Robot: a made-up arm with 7 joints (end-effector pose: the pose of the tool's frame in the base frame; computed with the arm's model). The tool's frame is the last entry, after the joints. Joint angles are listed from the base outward.
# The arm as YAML. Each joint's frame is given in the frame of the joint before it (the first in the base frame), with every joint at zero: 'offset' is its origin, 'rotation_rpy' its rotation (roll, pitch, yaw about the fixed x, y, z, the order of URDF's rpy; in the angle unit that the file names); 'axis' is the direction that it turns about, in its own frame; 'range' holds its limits. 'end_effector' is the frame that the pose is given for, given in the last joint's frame.
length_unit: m
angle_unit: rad
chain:
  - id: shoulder
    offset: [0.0, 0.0, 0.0]
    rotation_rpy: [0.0, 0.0, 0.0]
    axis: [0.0, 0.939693, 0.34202]
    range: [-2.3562, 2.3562]
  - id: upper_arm
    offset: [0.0, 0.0, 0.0]
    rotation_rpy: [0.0, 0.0, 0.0]
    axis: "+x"
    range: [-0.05, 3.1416]
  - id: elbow
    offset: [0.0, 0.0, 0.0]
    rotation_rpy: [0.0, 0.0, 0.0]
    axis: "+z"
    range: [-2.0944, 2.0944]
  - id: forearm
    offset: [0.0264, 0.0, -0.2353]
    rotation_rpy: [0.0, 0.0, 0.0]
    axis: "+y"
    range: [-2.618, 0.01]
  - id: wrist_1
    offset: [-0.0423, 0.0, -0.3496]
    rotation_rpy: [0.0, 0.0, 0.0]
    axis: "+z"
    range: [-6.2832, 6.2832]
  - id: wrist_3
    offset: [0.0, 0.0, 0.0]
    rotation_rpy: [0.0, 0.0, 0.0]
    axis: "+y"
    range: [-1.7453, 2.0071]
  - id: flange
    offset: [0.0, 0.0, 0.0]
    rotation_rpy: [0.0, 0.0, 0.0]
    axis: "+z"
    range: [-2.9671, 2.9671]
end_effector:
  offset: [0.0, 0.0, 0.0]
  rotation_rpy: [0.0, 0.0, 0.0]
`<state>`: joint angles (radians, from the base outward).
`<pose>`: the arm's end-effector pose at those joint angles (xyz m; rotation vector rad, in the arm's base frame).
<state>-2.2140 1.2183 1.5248 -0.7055 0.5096 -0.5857 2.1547</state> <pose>0.1322 0.4752 0.2919 1.4146 0.0715 0.3568</pose>
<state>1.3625 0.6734 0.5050 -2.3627 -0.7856 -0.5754 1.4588</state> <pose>0.0852 0.2213 -0.1879 -0.1652 -1.1214 -0.3919</pose>
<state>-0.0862 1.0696 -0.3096 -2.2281 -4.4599 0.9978 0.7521</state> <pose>0.3215 -0.0091 -0.0887 -1.0282 0.0305 0.1724</pose>
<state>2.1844 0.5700 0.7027 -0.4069 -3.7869 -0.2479 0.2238</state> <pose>-0.4979 0.1129 0.2892 -2.5946 0.9892 -1.4095</pose>
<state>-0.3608 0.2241 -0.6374 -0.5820 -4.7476 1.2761 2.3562</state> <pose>0.3258 -0.0135 -0.4800 0.2737 1.2164 2.3587</pose>
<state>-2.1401 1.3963 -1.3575 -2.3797 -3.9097 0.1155 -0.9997</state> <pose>0.1835 -0.1934 0.1344 -0.4198 -1.6331 -1.9662</pose>
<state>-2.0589 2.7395 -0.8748 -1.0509 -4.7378 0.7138 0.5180</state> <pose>-0.2377 0.4151 0.2553 0.0424 -2.3199 1.4023</pose>
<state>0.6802 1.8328 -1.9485 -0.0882 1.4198 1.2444 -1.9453</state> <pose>-0.0452 0.5647 0.1555 -0.5458 2.7107 -0.1889</pose>
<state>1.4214 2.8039 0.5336 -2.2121 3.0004 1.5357 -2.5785</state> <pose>0.1943 0.0019 -0.2756 -2.2119 -0.1121 -1.7706</pose>
